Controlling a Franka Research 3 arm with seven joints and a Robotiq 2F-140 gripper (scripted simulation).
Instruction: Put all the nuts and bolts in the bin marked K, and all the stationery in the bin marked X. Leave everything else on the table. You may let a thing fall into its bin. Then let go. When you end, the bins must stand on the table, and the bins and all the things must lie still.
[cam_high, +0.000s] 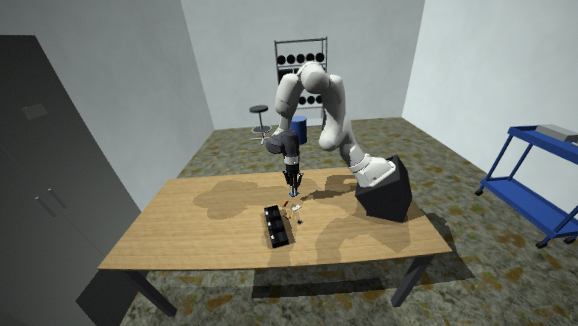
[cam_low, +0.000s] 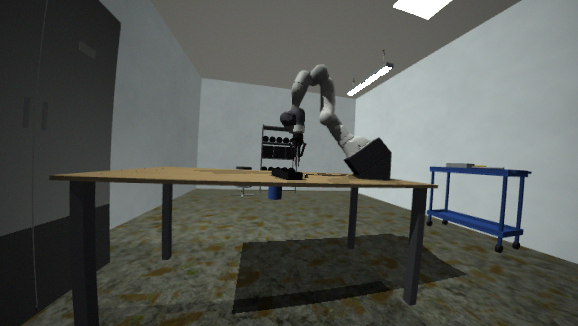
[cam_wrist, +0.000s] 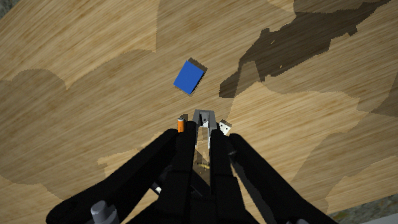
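My hand is 30 mm above the grey piece. From my hand the other things lie so: orange cylinder: 60 mm ahead, 20 mm to the left, 90 mm below; then flat blue block: 70 mm to the right, 90 mm below; then white domino: 10 mm behind, 60 mm to the left, 90 mm below.
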